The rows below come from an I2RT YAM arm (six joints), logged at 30 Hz.
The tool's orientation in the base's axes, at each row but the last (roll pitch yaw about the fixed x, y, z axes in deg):
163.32 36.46 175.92
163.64 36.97 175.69
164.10 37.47 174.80
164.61 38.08 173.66
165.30 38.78 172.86
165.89 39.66 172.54
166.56 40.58 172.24
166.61 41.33 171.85
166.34 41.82 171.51
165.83 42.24 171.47
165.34 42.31 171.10
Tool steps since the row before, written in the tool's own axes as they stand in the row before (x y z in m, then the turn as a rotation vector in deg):
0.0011 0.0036 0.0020 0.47 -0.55 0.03
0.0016 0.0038 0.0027 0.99 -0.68 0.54
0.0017 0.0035 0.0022 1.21 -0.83 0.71
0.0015 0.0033 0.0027 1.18 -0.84 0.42
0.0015 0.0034 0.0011 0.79 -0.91 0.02
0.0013 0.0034 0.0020 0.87 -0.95 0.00
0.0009 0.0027 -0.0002 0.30 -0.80 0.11
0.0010 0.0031 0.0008 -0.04 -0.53 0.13
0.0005 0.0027 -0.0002 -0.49 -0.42 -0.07
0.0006 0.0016 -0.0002 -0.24 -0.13 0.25
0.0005 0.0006 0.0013 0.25 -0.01 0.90
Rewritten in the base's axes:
-0.0001 0.0040 -0.0014 -0.30 -0.50 -0.43
0.0000 0.0044 -0.0022 -0.40 -0.47 -1.16
-0.0003 0.0040 -0.0020 -0.46 -0.56 -1.46
0.0003 0.0039 -0.0023 -0.62 -0.63 -1.22
-0.0006 0.0037 -0.0011 -0.56 -0.81 -0.69
0.0002 0.0038 -0.0017 -0.64 -0.85 -0.73
-0.0009 0.0027 0.0000 -0.14 -0.74 -0.42
-0.0003 0.0033 -0.0007 0.12 -0.51 -0.16
-0.0005 0.0027 0.0003 0.32 -0.48 0.30
-0.0006 0.0016 0.0000 0.35 -0.12 -0.04
0.0005 0.0008 -0.0012 0.43 0.15 -0.81

